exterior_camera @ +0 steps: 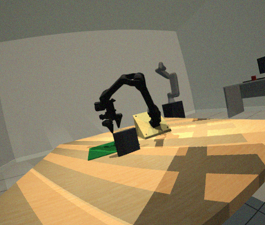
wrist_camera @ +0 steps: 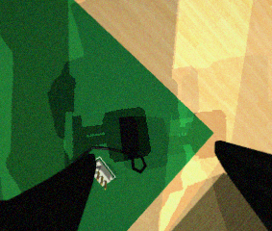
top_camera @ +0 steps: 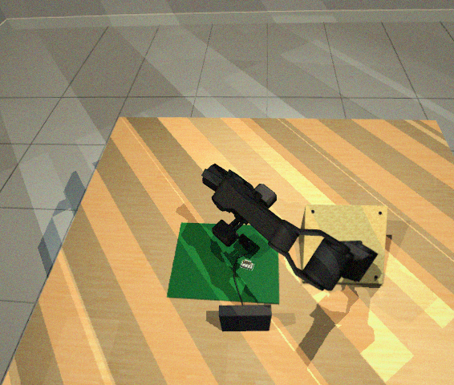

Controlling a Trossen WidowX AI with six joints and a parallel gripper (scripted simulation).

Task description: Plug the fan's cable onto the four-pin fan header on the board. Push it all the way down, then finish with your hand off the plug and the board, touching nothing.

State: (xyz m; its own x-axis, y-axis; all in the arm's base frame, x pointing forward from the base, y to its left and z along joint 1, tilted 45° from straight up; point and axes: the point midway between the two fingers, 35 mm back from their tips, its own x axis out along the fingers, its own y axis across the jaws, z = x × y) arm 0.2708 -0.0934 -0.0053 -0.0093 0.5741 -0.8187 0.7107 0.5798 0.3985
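The dark plug is 7 cm below my gripper tip, 1 cm to the left of it and 1 cm ahead of it. From my gripper tip the other things lie so: green board: 10 cm below, 6 cm to the left, 6 cm ahead; black fan: 24 cm to the left, 3 cm below, 1 cm ahead.
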